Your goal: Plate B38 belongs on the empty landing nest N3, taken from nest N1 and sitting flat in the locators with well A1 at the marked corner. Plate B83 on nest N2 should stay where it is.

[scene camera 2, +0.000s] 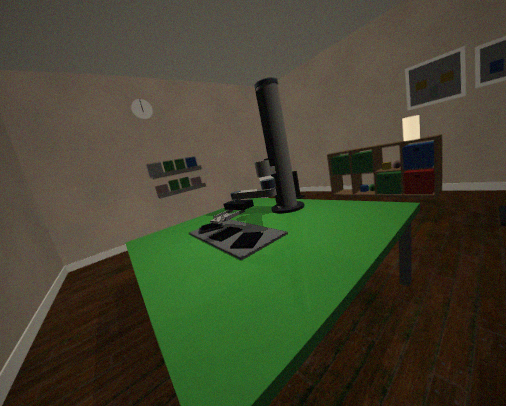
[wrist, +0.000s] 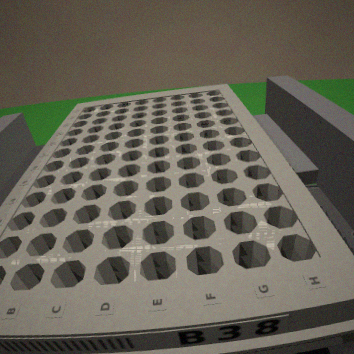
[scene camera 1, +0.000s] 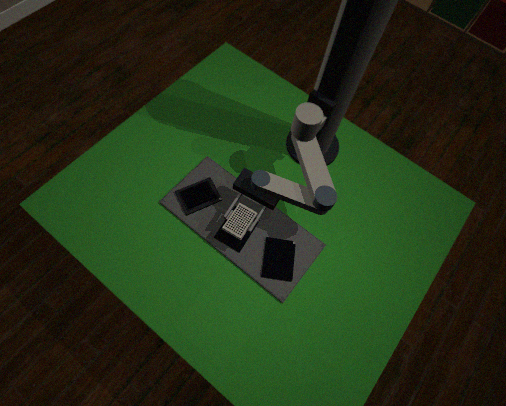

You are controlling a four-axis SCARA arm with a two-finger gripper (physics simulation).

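Observation:
Plate B38 [scene camera 1: 240, 221] [scene camera 2: 223, 217] [wrist: 159, 165] is a pale multi-well plate. My gripper [scene camera 1: 244, 214] [wrist: 145, 115] is shut on it by its two long sides and holds it roughly level above the middle black nest [scene camera 1: 237, 244] [scene camera 2: 225, 233]. Row letters B to H show along the near edge in the wrist view; the A1 corner is out of that view. Another flat black nest [scene camera 1: 278, 259] [scene camera 2: 247, 240] lies at the right. A thicker dark piece with a grey rim [scene camera 1: 198, 195] [scene camera 2: 210, 228] sits at the left; no label is readable. The marked corners are too dark to tell.
The three dark pieces are on a grey board [scene camera 1: 307, 245] [scene camera 2: 272, 233] on the green table top [scene camera 1: 350, 300] [scene camera 2: 280, 295]. The arm's column [scene camera 1: 347, 55] [scene camera 2: 276, 140] stands behind the board. A shelf unit [scene camera 2: 438, 165] is against the far wall.

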